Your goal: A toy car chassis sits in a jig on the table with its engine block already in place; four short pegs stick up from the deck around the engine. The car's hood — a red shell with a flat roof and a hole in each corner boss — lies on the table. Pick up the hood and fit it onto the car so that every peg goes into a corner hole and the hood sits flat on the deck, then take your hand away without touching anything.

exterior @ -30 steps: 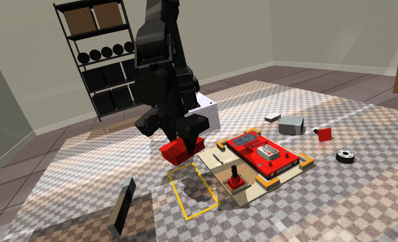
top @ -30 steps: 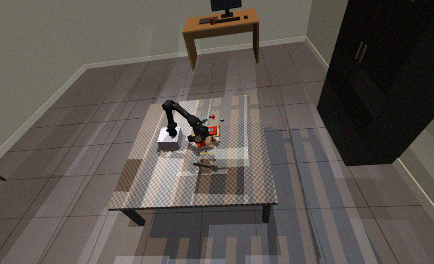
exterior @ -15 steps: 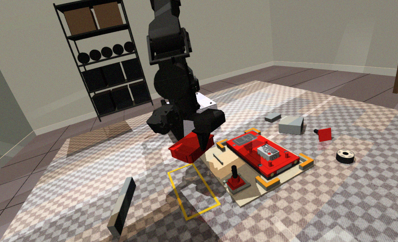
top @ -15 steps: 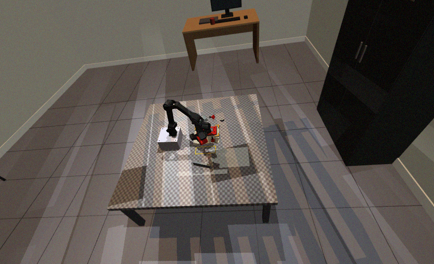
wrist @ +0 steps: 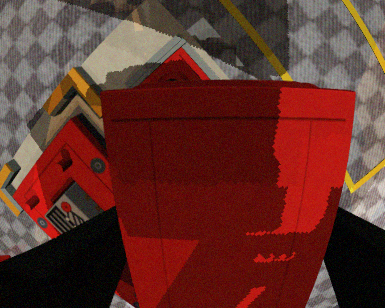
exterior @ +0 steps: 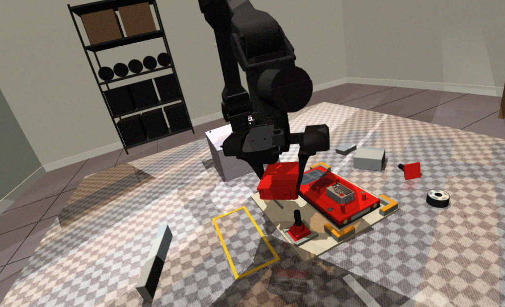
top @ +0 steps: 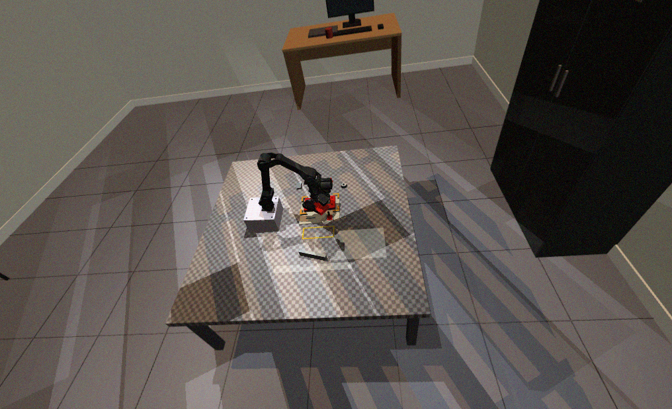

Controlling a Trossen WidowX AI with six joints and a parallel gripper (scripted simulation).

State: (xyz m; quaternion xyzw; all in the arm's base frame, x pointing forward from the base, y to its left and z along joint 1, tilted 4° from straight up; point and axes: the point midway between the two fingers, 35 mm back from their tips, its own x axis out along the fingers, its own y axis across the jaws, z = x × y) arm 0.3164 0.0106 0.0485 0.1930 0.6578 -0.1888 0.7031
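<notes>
My gripper tip is 13 cm to the right of the grey engine block and 8 cm above it. The rest, counted from my gripper tip: red hood (1 cm above); black ring (10 cm ahead, 29 cm to the left, 9 cm below); jig (2 cm behind, 9 cm to the left, 9 cm below).
</notes>
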